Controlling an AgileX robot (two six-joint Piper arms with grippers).
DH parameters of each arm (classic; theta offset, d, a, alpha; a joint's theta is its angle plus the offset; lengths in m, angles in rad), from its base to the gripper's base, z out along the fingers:
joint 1: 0 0.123 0 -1.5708
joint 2: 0.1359 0 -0.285 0
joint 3: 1.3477 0 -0.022 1.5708
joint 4: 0 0.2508 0 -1.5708
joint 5: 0 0 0.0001 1.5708
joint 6: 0 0.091 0 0
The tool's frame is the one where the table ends.
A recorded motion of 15 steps. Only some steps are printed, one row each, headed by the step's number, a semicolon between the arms.
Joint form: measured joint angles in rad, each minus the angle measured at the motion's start. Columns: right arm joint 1, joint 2, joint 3, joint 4, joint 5, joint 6; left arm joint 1, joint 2, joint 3, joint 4, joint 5, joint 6.
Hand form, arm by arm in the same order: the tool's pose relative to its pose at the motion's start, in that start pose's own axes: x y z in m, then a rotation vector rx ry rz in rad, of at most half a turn. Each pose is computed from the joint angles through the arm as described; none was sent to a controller.
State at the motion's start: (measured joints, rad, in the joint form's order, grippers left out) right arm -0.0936 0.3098 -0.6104 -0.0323 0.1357 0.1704; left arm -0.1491 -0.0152 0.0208 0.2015 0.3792 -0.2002
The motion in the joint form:
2: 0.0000 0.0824 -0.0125 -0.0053 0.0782 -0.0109; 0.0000 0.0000 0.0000 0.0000 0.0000 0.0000
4: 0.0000 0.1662 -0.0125 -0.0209 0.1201 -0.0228; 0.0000 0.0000 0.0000 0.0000 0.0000 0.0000
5: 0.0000 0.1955 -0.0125 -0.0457 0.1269 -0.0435; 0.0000 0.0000 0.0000 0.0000 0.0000 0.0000
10: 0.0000 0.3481 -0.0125 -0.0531 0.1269 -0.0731; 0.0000 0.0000 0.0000 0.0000 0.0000 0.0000
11: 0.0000 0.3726 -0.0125 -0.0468 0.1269 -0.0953; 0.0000 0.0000 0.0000 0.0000 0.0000 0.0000
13: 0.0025 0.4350 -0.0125 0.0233 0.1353 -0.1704; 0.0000 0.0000 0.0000 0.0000 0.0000 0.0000
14: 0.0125 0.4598 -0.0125 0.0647 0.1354 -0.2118; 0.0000 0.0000 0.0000 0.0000 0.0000 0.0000
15: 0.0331 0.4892 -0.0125 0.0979 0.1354 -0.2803; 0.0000 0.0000 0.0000 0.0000 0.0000 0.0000
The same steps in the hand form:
2: 0.0132 -0.0021 0.0181 0.0228 0.1463 -0.0165; 0.0000 0.0000 0.0000 0.0000 0.0000 0.0000
4: 0.0288 -0.0047 0.0355 0.0410 0.2706 -0.0444; 0.0000 0.0000 0.0000 0.0000 0.0000 0.0000
5: 0.0339 -0.0060 0.0414 0.0450 0.3064 -0.0899; 0.0000 0.0000 0.0000 0.0000 0.0000 0.0000
10: 0.0602 -0.0097 0.0706 0.0528 0.4592 -0.1275; 0.0000 0.0000 0.0000 0.0000 0.0000 0.0000
11: 0.0649 -0.0102 0.0749 0.0491 0.4844 -0.1430; 0.0000 0.0000 0.0000 0.0000 0.0000 0.0000
13: 0.0781 -0.0099 0.0849 0.0318 0.5575 -0.1452; 0.0000 0.0000 0.0000 0.0000 0.0000 0.0000
14: 0.0835 -0.0080 0.0888 0.0120 0.5836 -0.1436; 0.0000 0.0000 0.0000 0.0000 0.0000 0.0000
15: 0.0902 -0.0045 0.0931 -0.0268 0.6143 -0.1770; 0.0000 0.0000 0.0000 0.0000 0.0000 0.0000

